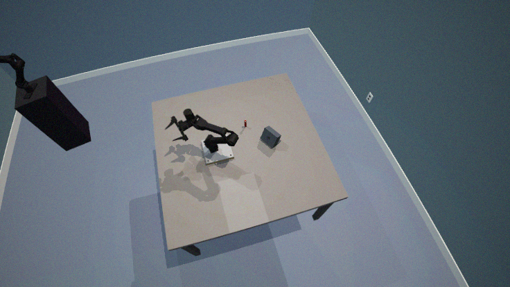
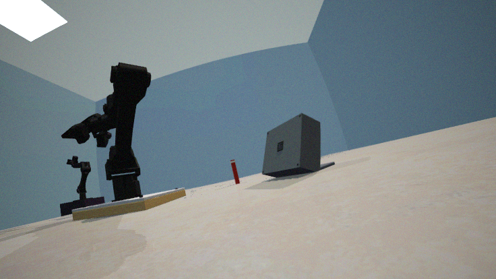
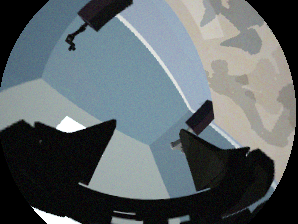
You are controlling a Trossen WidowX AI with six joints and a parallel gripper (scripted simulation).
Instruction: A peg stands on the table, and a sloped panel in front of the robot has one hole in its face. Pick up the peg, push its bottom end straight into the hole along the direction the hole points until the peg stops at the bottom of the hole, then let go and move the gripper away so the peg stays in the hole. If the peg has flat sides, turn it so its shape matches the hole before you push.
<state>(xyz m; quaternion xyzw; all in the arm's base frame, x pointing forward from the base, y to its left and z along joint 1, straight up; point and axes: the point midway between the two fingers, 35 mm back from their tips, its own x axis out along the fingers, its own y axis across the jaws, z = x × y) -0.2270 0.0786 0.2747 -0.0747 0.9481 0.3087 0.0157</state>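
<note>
Right now the red peg is 58 cm ahead of my gripper tip, 24 cm below it and 2 cm to the left of it. Also, from my gripper tip: sloped panel: 70 cm ahead, 24 cm below, 19 cm to the right.
</note>
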